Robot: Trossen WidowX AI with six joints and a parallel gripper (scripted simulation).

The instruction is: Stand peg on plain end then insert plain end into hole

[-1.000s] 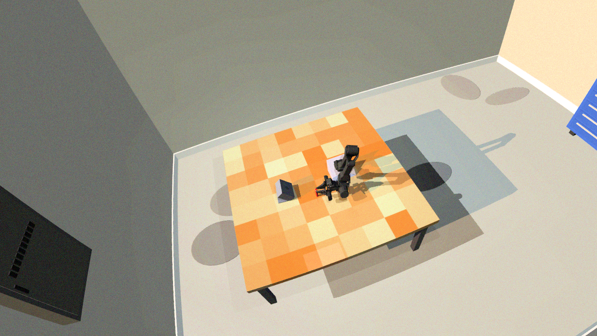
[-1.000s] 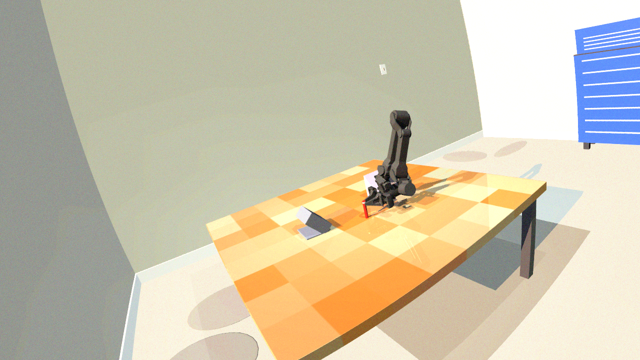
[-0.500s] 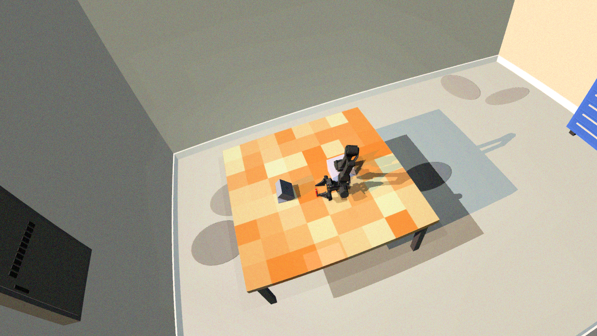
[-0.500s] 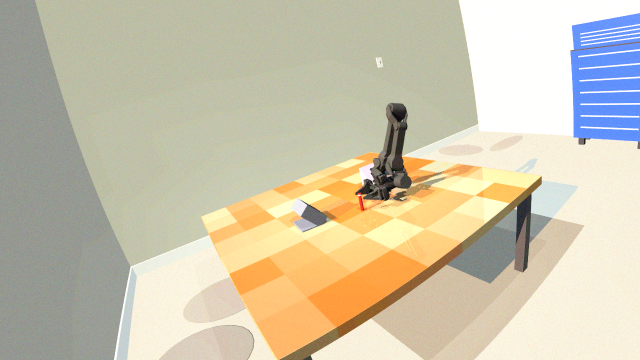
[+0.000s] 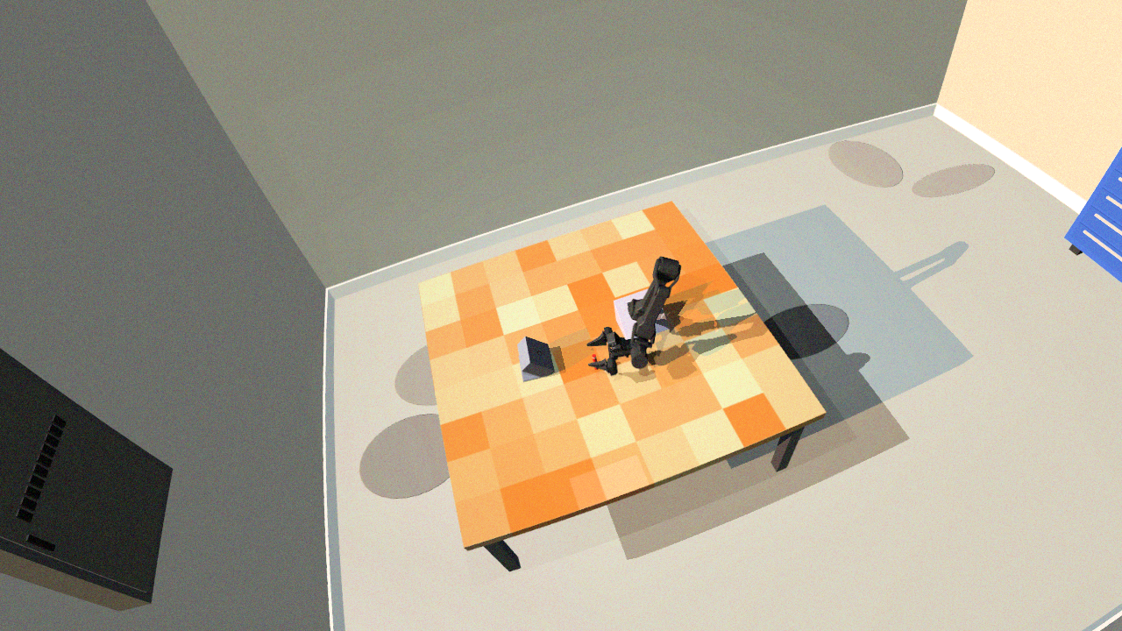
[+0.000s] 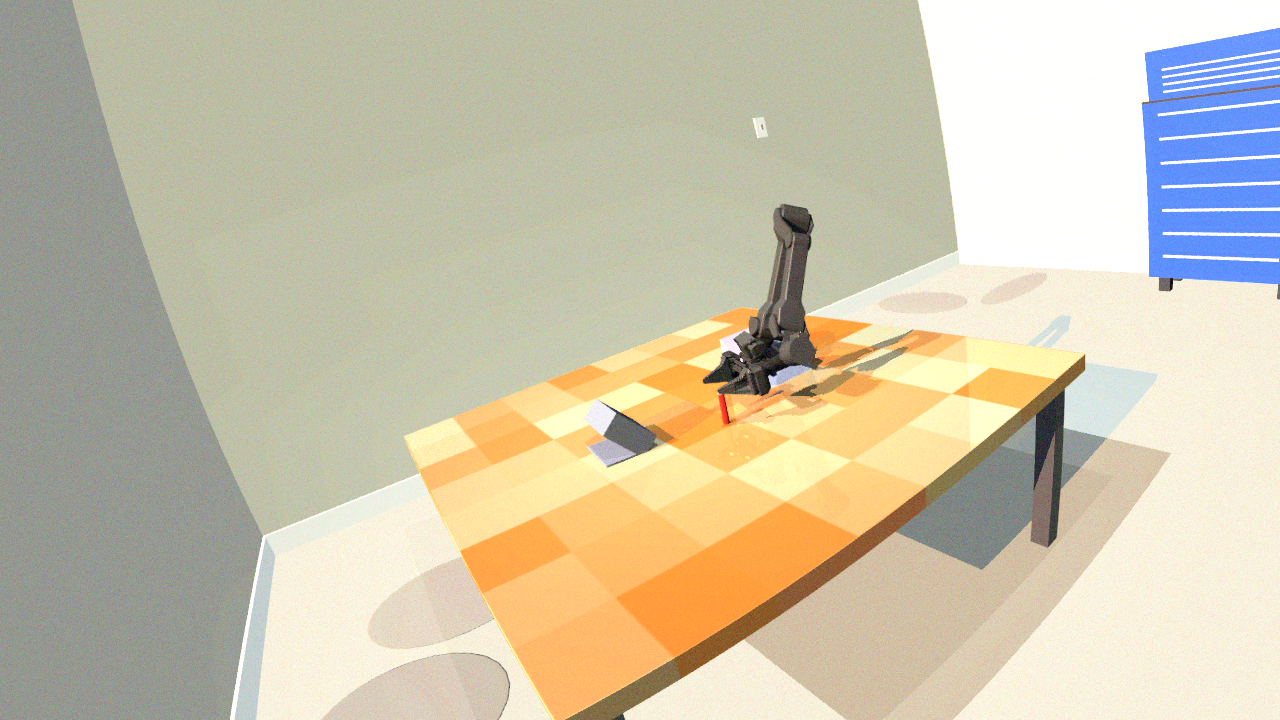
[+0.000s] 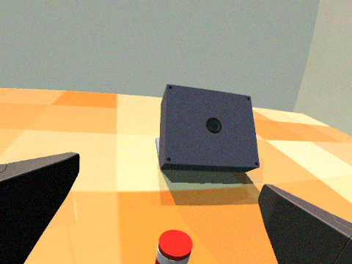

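My gripper tip is 40 mm above the red peg and 20 mm past it. From my gripper tip the other things lie so: dark sloped panel: 190 mm ahead, 100 mm to the right, 50 mm below.
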